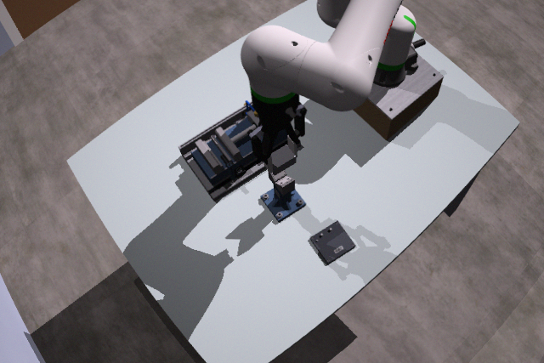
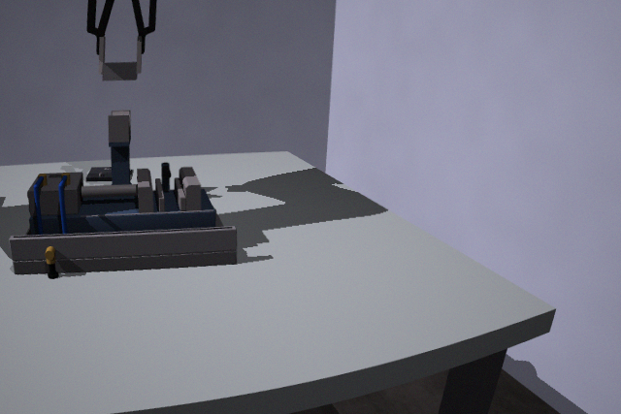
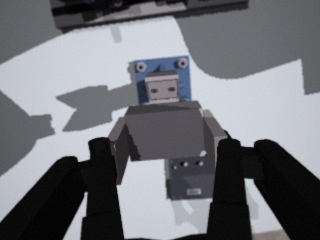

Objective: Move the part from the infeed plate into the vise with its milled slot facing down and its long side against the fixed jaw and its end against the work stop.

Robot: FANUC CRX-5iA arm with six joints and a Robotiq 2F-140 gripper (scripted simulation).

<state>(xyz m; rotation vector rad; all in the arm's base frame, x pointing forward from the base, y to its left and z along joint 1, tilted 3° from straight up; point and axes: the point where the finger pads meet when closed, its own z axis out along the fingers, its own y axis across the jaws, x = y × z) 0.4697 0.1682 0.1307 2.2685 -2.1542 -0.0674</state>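
The part lies 30 mm below my hand. Round my hand: cylinder rod (10 mm ahead, 210 mm to the right, 180 mm below); blue work stop (90 mm ahead, 130 mm to the right, 200 mm below); black work stop (90 mm ahead, 150 mm to the right, 170 mm below).
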